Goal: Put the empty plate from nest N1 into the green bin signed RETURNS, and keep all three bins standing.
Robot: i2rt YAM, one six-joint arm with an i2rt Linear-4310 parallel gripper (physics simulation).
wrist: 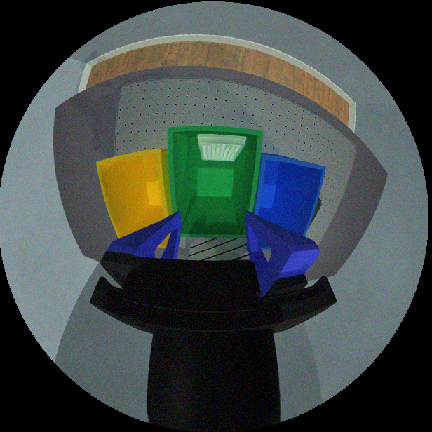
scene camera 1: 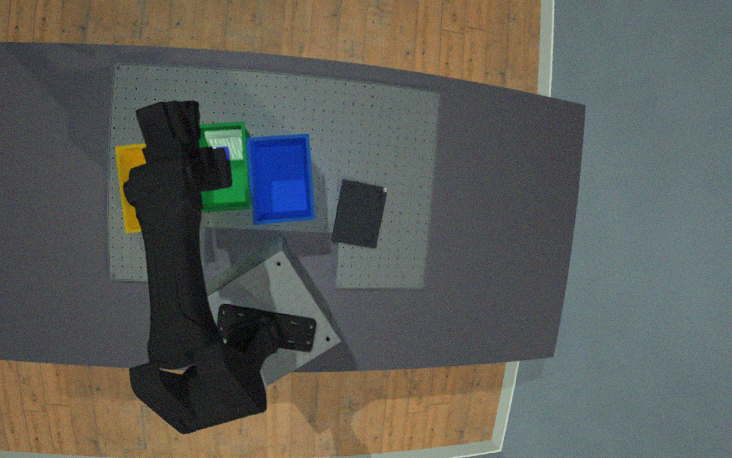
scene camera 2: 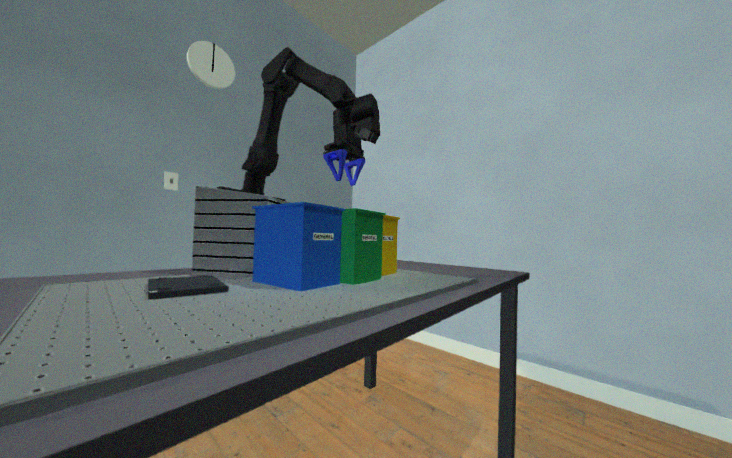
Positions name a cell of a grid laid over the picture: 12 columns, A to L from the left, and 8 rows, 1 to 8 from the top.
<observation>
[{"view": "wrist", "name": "my gripper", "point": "F5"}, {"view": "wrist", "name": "blue bin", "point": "H4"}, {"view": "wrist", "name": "yellow bin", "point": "D4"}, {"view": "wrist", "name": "green bin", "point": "F4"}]
</observation>
